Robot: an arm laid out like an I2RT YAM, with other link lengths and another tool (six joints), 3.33 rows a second.
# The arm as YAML. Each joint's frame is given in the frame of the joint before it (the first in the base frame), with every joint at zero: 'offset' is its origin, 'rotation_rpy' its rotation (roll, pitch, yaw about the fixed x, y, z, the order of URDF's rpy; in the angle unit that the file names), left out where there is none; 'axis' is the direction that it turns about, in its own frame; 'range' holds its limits. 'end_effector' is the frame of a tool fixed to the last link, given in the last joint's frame.
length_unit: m
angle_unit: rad
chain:
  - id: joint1
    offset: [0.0, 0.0, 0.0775]
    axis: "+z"
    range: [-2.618, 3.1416]
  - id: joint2
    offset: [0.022, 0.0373, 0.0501]
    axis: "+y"
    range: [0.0, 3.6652]
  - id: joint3
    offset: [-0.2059, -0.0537, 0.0]
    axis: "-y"
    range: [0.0, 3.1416]
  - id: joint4
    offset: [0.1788, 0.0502, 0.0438]
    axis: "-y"
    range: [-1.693, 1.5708]
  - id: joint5
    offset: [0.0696, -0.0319, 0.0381]
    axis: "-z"
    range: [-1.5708, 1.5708]
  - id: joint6
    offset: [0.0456, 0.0, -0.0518]
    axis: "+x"
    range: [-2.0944, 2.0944]
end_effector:
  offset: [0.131, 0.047, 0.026]
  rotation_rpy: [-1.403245, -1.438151, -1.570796]
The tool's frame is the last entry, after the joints.
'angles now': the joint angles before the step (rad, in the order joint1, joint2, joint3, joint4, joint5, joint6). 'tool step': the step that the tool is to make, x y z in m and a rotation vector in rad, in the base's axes. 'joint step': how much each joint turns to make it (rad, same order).
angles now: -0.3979 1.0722 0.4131 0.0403 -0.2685 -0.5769
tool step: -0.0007 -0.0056 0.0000 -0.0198 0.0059 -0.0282
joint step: 0.0005 -0.0160 0.0028 -0.0166 0.0353 -0.0001
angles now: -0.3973 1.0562 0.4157 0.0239 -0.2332 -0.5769
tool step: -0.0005 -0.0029 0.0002 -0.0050 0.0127 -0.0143
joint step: -0.0008 -0.0026 0.0154 -0.0278 0.0165 0.0001
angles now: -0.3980 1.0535 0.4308 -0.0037 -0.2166 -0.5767
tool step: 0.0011 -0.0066 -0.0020 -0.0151 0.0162 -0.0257
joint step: -0.0025 0.0154 0.0146 -0.0087 0.0307 -0.0027
